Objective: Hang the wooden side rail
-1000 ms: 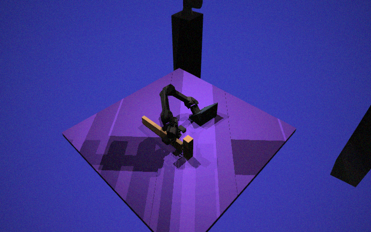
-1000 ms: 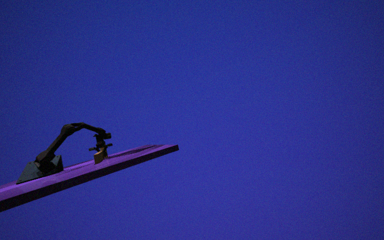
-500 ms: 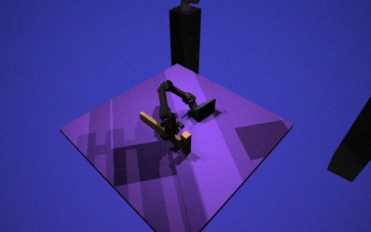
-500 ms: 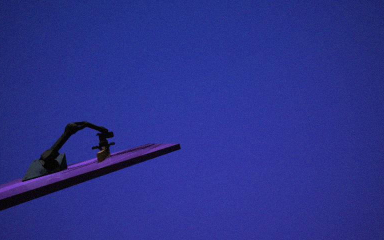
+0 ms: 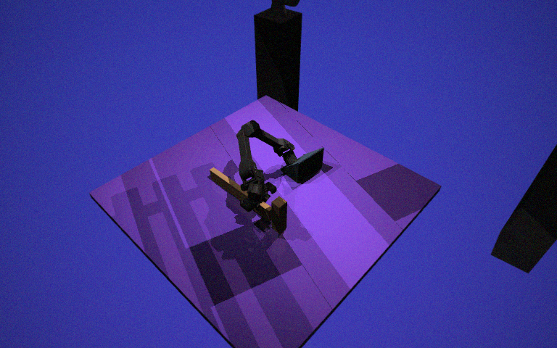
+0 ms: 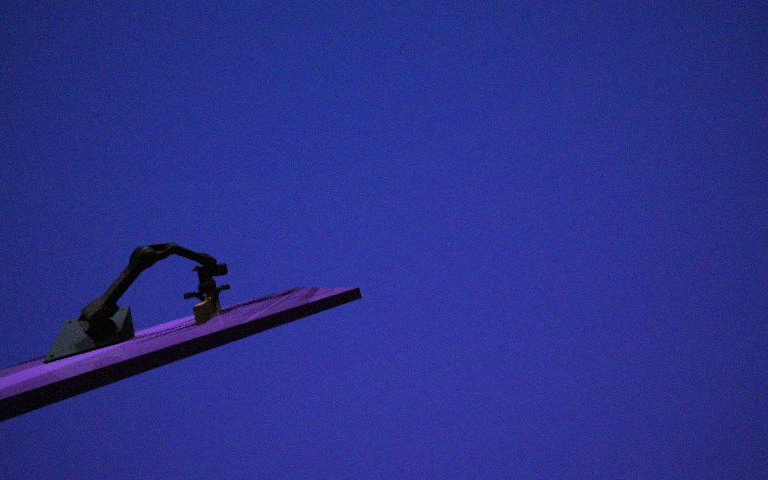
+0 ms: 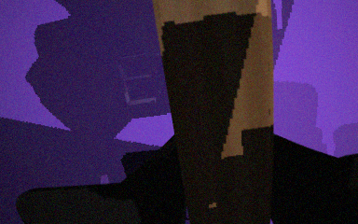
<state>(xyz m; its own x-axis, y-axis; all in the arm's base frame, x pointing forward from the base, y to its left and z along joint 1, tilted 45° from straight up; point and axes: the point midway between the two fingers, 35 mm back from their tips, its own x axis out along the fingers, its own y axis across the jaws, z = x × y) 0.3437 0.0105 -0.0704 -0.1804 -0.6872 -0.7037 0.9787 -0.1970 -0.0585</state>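
The wooden headboard post is 1 cm ahead of my gripper tip, 13 cm to the left of it and 4 cm above it.
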